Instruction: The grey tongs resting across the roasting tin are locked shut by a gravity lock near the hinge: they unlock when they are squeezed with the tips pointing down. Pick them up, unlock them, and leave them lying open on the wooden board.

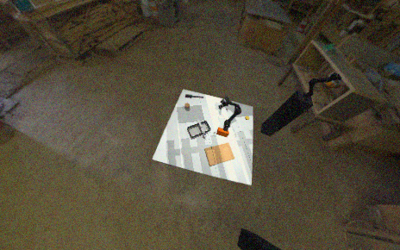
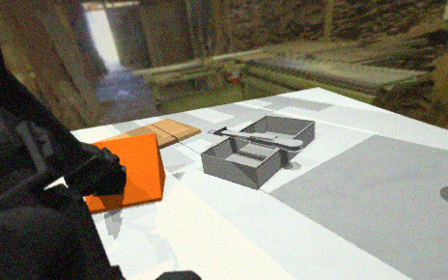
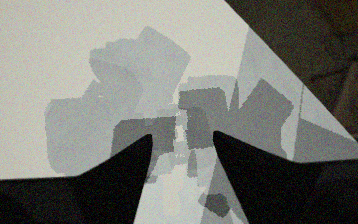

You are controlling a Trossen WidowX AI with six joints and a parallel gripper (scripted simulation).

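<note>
The roasting tin lies 180 mm ahead of my gripper tip, 560 mm to the left of it and 10 mm below it. Round my gripper tip: yellow thing 460 mm behind, 20 mm to the left, 30 mm below; dark tool 530 mm ahead, 10 mm to the left, 30 mm below; wooden board 220 mm behind, 780 mm to the left, 30 mm below.
</note>
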